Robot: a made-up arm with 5 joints.
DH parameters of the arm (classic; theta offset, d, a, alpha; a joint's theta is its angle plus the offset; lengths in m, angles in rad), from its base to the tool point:
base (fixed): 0 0 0.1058 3.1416
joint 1: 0 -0.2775 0.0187 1.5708
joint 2: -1.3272 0 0.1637 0
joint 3: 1.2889 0 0.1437 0
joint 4: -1.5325 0.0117 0 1.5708
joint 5: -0.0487 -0.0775 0 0
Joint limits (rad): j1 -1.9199..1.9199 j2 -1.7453..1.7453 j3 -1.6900..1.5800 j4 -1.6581..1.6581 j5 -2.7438..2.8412
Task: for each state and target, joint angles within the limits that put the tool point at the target. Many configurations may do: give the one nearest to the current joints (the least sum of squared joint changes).
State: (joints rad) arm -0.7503 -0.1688 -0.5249 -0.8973 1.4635
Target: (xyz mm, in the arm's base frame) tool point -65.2 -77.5 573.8
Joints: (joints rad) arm -0.4879 -0.8755 -0.9107 -1.0255 1.4635
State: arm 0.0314 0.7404 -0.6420 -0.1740 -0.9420
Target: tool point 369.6 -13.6 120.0
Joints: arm 0.0958 1.0491 0.0996 0.1082 -0.9420
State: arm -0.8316 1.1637 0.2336 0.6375 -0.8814
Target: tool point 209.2 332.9 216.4
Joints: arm -1.2361 0.9295 -0.4101 0.3267 -0.8814
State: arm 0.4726 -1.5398 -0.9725 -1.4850 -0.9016
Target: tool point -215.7 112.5 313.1
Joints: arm 0.3023 -1.6872 -1.0068 -1.0257 -0.9016
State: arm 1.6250 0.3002 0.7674 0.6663 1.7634
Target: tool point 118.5 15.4 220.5
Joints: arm 1.6341 1.1259 1.4488 0.4637 1.7634
